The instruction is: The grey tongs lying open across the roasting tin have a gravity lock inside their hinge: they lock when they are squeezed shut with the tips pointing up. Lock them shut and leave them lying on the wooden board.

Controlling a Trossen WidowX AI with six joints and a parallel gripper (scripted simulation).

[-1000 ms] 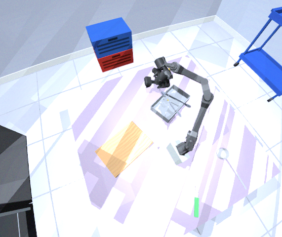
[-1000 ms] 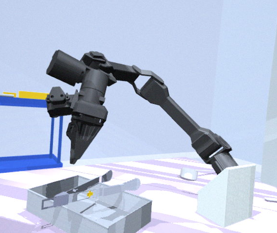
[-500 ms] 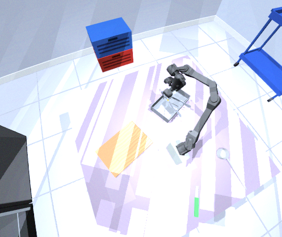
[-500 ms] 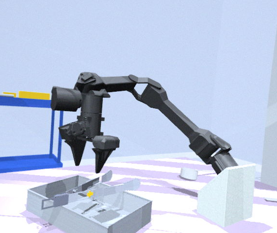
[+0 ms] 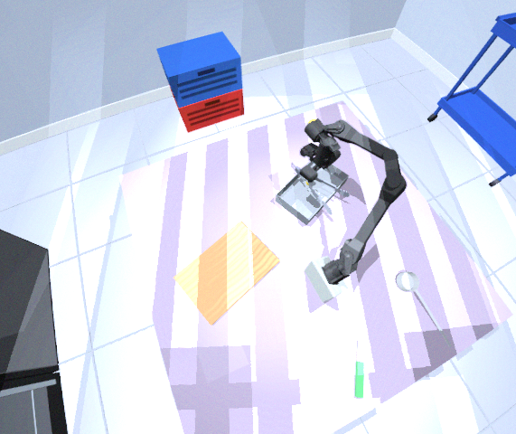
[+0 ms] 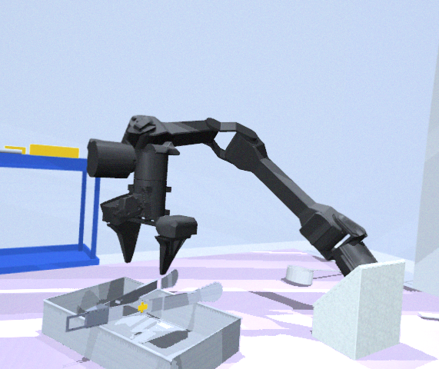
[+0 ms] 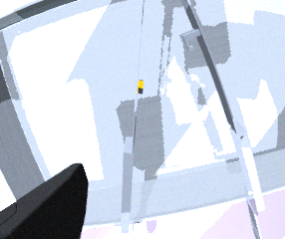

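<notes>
The yellow mark is 1 cm ahead of my gripper tip, 3 cm to the left of it and 6 cm below it. Round my gripper tip: roasting tin 10 cm below; then wooden board 24 cm behind, 46 cm to the left, 12 cm below.
</notes>
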